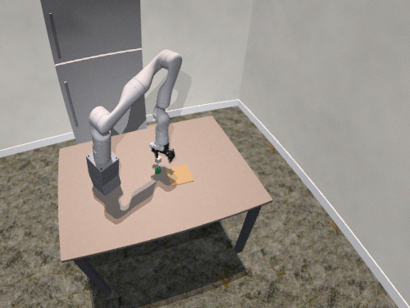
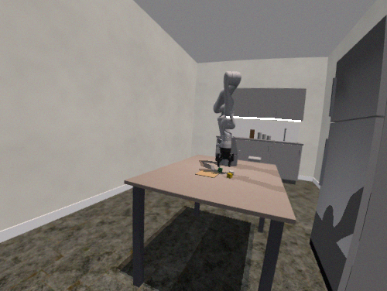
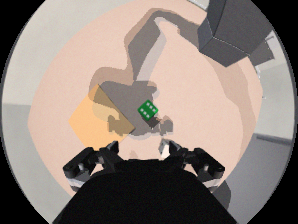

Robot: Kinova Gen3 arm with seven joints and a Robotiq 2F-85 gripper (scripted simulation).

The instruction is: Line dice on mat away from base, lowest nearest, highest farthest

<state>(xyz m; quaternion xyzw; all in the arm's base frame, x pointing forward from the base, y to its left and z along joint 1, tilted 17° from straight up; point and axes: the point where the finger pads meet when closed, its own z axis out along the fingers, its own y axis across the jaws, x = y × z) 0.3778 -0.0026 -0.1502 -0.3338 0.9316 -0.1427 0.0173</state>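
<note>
The white die lies 60 mm to the left of my hand, 50 mm below it and 10 mm behind it. The rest, counted from my hand: mat: 110 mm to the right, 60 mm below, 50 mm ahead; then green die: 50 mm below, 50 mm behind, 30 mm to the right; then yellow die: 70 mm ahead, 50 mm to the left, 50 mm below.
</note>
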